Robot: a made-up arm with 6 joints.
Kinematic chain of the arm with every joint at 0, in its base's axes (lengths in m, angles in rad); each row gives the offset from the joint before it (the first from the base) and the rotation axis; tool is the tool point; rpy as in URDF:
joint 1: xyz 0 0 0.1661 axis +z
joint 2: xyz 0 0 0 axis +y
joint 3: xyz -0.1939 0 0.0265 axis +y
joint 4: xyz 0.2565 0 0.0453 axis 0.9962 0 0.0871
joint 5: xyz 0 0 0 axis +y
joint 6: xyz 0.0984 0 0.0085 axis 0.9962 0 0.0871
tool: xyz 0 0 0 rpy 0 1.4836 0
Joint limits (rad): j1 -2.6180..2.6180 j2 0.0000..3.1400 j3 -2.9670..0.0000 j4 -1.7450..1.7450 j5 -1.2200..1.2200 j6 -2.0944..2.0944
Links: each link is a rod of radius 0.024 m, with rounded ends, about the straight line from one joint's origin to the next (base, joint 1, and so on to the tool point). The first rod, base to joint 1, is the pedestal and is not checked.
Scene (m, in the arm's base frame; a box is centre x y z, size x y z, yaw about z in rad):
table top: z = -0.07
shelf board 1: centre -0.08 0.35 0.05 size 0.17 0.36 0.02 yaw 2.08
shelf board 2: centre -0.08 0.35 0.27 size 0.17 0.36 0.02 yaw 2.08
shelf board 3: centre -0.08 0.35 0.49 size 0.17 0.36 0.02 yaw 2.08
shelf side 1: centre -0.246 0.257 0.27 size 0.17 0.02 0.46 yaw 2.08
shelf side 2: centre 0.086 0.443 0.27 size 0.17 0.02 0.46 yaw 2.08
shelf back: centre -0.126 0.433 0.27 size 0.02 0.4 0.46 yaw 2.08
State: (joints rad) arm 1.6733 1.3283 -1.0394 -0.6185 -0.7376 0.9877
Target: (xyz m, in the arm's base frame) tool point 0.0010 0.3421 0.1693
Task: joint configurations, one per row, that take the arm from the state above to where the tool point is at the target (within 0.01 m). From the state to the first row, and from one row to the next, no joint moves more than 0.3 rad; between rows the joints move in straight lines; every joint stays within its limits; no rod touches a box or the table.
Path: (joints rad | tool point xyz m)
1: 1.5660 1.0978 -0.8512 -0.5954 -0.8039 0.9877 | -0.0385 0.2723 0.3793
2: 1.4586 0.8673 -0.6631 -0.5723 -0.8702 0.9877 | -0.0153 0.2290 0.3790
3: 1.3513 0.6367 -0.4749 -0.5492 -0.9365 0.9877 | -0.0005 0.1884 0.3693
4: 1.2626 0.9168 -0.3919 -0.5718 -0.8241 0.9877 | 0.0338 0.2352 0.2735
5: 1.1740 1.1969 -0.3090 -0.5944 -0.7117 0.9877 | 0.0600 0.2365 0.1693
6: 1.3229 1.4401 -0.5668 -0.6003 -0.6679 0.9877 | 0.0379 0.2906 0.1750
7: 1.4717 1.6832 -0.8246 -0.6062 -0.6241 0.9877 | 0.0010 0.3421 0.1693

